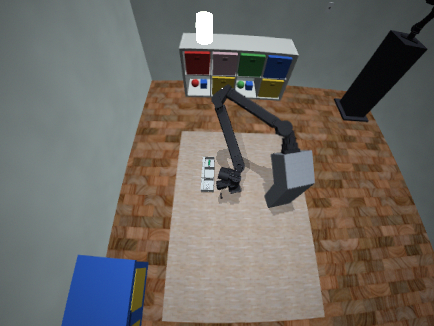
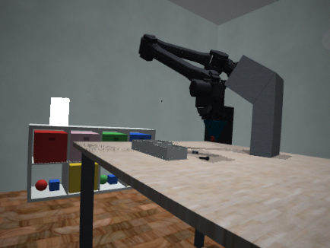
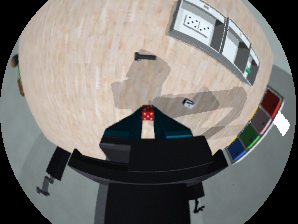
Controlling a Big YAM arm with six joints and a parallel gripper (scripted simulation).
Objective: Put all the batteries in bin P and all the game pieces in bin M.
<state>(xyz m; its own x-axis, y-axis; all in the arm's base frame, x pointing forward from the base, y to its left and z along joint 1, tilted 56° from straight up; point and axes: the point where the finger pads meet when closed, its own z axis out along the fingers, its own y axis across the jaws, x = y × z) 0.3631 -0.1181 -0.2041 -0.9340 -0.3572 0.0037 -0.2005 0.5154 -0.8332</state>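
My hand is 16 cm short of the white piece, 6 cm above it and 5 cm to the left of it. The rest, counted from my hand: green piece: 22 cm to the right, 15 cm ahead, 6 cm below; then black object: 7 cm below, 7 cm ahead, 3 cm to the left; then red game piece: right at my hand.
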